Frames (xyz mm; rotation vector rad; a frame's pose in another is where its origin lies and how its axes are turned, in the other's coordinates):
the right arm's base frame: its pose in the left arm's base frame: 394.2 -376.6 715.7 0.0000 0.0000 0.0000
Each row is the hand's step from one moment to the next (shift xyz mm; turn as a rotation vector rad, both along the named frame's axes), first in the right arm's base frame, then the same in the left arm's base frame.
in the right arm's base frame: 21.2 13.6 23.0 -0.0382 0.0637 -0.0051
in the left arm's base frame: 21.2 13.6 23.0 -0.0382 0.0637 -0.0051
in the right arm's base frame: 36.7 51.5 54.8 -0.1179 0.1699 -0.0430
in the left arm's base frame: 36.7 51.5 54.8 -0.1179 0.1699 -0.0430
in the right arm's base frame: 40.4 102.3 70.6 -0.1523 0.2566 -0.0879
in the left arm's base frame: 40.4 102.3 70.6 -0.1523 0.2566 -0.0879
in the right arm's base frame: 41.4 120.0 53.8 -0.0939 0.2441 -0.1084
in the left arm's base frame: 41.4 120.0 53.8 -0.0939 0.2441 -0.1084
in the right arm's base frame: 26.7 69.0 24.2 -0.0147 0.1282 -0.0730
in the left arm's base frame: 26.7 69.0 24.2 -0.0147 0.1282 -0.0730
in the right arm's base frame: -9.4 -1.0 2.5 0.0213 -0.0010 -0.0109
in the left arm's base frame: -9.4 -1.0 2.5 0.0213 -0.0010 -0.0109
